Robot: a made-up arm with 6 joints.
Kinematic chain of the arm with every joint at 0, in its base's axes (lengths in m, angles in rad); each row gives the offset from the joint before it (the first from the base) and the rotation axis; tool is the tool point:
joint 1: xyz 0 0 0.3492 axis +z
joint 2: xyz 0 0 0 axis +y
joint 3: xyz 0 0 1.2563 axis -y
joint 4: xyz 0 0 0 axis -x
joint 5: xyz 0.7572 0 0 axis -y
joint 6: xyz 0 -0.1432 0 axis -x
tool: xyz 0 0 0
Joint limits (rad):
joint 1: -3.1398..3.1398
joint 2: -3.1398..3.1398
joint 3: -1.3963..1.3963
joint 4: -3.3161..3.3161
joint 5: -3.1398..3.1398
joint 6: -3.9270..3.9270
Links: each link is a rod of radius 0.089 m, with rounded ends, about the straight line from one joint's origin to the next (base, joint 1, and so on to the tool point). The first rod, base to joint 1, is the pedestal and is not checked.
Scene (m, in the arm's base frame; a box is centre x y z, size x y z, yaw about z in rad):
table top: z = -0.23
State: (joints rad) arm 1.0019 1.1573 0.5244 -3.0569 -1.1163 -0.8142
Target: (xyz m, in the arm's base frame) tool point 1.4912 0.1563 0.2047
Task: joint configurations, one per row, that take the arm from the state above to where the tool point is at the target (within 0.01 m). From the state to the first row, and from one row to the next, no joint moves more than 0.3 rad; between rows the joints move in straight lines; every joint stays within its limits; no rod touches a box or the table.
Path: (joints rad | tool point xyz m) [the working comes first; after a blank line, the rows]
Joints at the target: 0.0104 1.1384 0.0854 -2.9582 -1.1163 -0.8142
Straight joint move there: clear.

1: 0.7540 1.1526 0.4146 -3.0322 -1.1163 -0.8142 | 1.1401 1.2659 0.3384
2: 0.5061 1.1479 0.3049 -3.0076 -1.1163 -0.8142 | 1.3613 0.9167 0.2867
3: 0.2583 1.1432 0.1951 -2.9829 -1.1163 -0.8142 | 1.4783 0.5368 0.2419
4: 0.0104 1.1384 0.0854 -2.9582 -1.1163 -0.8142 | 1.4912 0.1563 0.2048

